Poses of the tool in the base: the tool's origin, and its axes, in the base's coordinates. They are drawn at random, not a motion.
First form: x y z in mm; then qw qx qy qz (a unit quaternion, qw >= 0).
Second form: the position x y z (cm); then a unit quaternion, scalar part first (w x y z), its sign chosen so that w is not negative. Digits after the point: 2 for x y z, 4 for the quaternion.
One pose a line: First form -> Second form
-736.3, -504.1, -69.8, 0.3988, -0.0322, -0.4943, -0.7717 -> -73.63, -50.41, -6.98, 0.3988, -0.0322, -0.4943, -0.7717
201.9, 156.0, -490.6, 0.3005, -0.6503, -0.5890, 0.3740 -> 20.19, 15.60, -49.06, 0.3005, -0.6503, -0.5890, 0.3740
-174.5, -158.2, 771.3, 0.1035, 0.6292, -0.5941, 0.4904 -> -17.45, -15.82, 77.13, 0.1035, 0.6292, -0.5941, 0.4904
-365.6, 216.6, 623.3, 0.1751, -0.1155, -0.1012, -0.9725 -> -36.56, 21.66, 62.33, 0.1751, -0.1155, -0.1012, -0.9725
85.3, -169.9, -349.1, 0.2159, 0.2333, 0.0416, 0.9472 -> 8.53, -16.99, -34.91, 0.2159, 0.2333, 0.0416, 0.9472
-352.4, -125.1, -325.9, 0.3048, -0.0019, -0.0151, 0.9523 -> -35.24, -12.51, -32.59, 0.3048, -0.0019, -0.0151, 0.9523
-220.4, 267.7, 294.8, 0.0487, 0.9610, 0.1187, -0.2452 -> -22.04, 26.77, 29.48, 0.0487, 0.9610, 0.1187, -0.2452
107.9, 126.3, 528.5, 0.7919, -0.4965, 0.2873, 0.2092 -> 10.79, 12.63, 52.85, 0.7919, -0.4965, 0.2873, 0.2092
